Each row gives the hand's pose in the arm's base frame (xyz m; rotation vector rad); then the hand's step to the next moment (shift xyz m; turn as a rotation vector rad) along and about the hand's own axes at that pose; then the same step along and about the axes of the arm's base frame.
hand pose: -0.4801 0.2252 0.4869 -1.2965 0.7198 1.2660
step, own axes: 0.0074 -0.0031 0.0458 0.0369 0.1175 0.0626
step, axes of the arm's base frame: -0.0067 0.0459 0.0035 -0.1173 0.0475 -0.0555
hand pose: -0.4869 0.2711 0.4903 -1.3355 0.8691 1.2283
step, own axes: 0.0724 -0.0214 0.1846 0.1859 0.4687 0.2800
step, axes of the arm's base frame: 0.0005 0.1941 -0.0460 -0.4656 0.2247 -0.2557
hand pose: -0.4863 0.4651 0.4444 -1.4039 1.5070 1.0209
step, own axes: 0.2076 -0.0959 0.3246 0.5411 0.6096 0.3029
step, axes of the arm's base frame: 0.0988 0.2310 -0.3075 -0.6211 0.1343 -0.5936
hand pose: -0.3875 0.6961 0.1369 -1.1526 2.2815 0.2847
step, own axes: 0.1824 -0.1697 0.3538 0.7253 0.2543 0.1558
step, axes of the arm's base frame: 0.1852 -0.0763 -0.3836 -0.4835 -0.2675 -0.5564
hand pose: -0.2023 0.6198 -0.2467 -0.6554 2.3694 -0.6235
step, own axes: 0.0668 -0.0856 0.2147 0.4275 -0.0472 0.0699
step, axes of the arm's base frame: 0.1179 -0.1628 -0.1323 -0.2401 -0.3031 -0.2009
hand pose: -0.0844 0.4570 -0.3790 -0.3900 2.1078 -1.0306
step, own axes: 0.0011 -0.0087 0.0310 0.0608 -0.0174 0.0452
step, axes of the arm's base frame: 0.0216 -0.0231 -0.0062 -0.0088 -0.0692 -0.0344
